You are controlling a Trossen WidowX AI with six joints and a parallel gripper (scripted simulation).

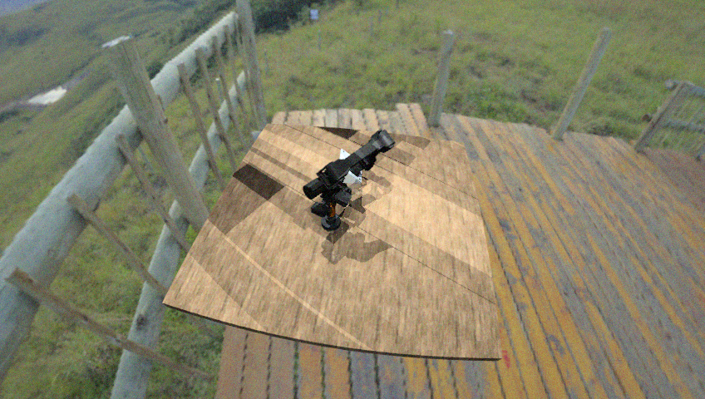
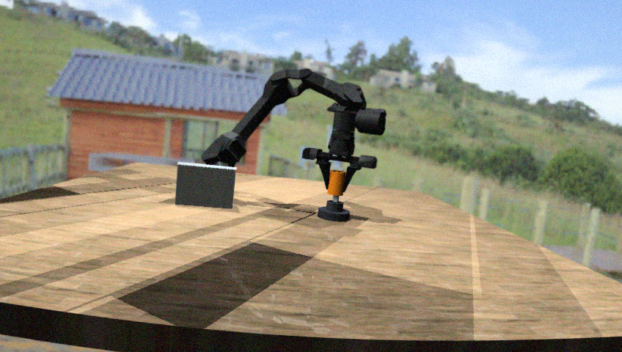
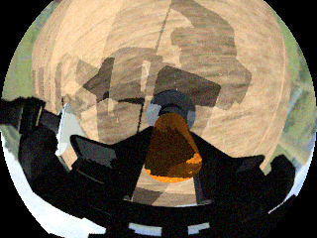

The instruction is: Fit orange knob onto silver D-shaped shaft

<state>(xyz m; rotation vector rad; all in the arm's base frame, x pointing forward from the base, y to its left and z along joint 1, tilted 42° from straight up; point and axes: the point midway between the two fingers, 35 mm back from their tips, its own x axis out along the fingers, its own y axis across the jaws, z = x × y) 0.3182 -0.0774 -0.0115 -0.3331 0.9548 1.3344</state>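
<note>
The orange knob lies 30 mm above my gripper tip. From my gripper tip the other things lie so: round pedestal (40 mm below).
</note>
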